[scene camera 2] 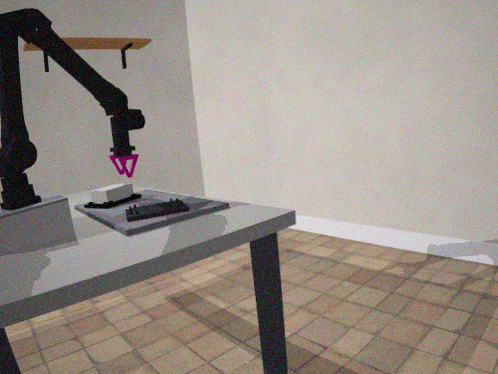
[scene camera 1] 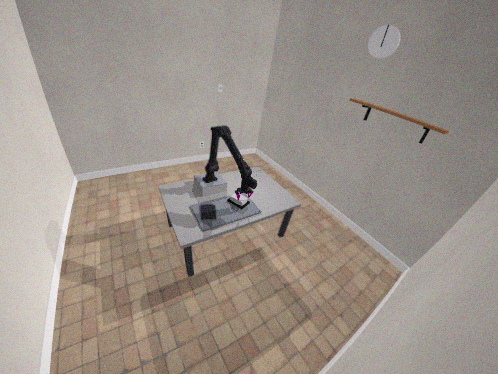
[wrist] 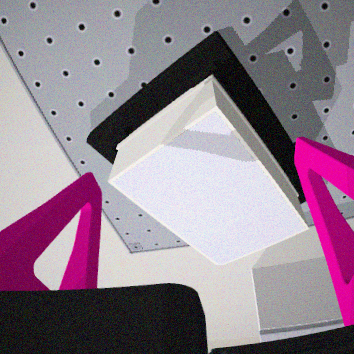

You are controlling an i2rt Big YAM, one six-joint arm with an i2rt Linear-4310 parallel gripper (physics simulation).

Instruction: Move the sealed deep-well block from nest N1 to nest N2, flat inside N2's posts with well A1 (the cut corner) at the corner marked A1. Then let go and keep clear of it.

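Frame: origin at the arm's base, x right, y up, z back, level; millimetres.
Where they show: gripper, fingertip midpoint: (scene camera 2: pixel 125 175) (scene camera 1: pixel 243 198) (wrist: pixel 193 165); arm's base, origin of the base link: (scene camera 2: pixel 20 205) (scene camera 1: pixel 210 179).
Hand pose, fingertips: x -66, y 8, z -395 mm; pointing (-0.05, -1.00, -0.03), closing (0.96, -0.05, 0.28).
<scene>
Each offset is from my fingertips to the top centre of the thing. Level surfaces: height alone.
The white sealed block {dx -10, dy -28, dz +61 mm} (scene camera 1: pixel 240 199) (scene camera 2: pixel 112 193) (wrist: pixel 210 190) sits in a black nest (scene camera 1: pixel 238 204) (scene camera 2: pixel 116 203) (wrist: pixel 165 92), taken as N1. The other dark nest {dx +283, dy -60, dz +101 mm} (scene camera 1: pixel 208 212) (scene camera 2: pixel 157 209), taken as N2, has short posts and holds no block; it does not show in the wrist view. My gripper (scene camera 1: pixel 244 198) (scene camera 2: pixel 126 175) (wrist: pixel 193 165) is open and empty, pointing down, above the block. In the wrist view, its magenta fingertips stand on either side of the block, which looks turned relative to them. I cannot make out the cut corner or the A1 mark.
Both nests stand on a grey perforated board {dx +137, dy -81, dz +52 mm} (scene camera 1: pixel 225 216) (scene camera 2: pixel 207 204) (wrist: pixel 115 40) on the table {dy -95 mm} (scene camera 1: pixel 277 195) (scene camera 2: pixel 235 217). The arm's grey base block (scene camera 1: pixel 212 189) (scene camera 2: pixel 37 225) (wrist: pixel 300 295) stands beside the board. A wooden rail (scene camera 1: pixel 400 116) (scene camera 2: pixel 100 43) is on the wall.
</scene>
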